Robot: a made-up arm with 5 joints.
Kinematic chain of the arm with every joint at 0, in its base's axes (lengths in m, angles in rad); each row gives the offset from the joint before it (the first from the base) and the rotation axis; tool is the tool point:
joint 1: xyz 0 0 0.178 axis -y
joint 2: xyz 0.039 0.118 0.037 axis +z
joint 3: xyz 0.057 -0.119 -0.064 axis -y
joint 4: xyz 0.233 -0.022 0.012 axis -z
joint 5: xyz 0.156 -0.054 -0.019 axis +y
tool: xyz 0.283 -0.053 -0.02
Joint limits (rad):
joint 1: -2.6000..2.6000
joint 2: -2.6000..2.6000
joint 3: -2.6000..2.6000
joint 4: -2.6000..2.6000
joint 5: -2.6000..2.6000
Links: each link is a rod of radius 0.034 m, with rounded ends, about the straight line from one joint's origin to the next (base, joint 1, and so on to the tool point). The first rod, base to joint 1, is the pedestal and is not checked.
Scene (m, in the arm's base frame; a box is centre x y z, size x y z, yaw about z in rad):
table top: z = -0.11
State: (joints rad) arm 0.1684 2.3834 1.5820 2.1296 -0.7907
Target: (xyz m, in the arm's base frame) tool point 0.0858 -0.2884 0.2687
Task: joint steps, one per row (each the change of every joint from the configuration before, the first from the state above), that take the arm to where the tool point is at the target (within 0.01 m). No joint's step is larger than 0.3 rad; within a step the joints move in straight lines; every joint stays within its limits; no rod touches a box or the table.
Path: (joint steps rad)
1: 0.0503 -0.2803 -0.0023 -0.0527 -0.0835
2: 0.0504 -0.2802 -0.0023 -0.0527 -0.0835
3: 0.0503 -0.2803 -0.0023 -0.0527 -0.0834
4: 0.0503 -0.2803 -0.0023 -0.0527 -0.0835
5: 0.0504 -0.2802 -0.0023 -0.0527 -0.0835
6: 0.0503 -0.2803 -0.0023 -0.0527 -0.0835

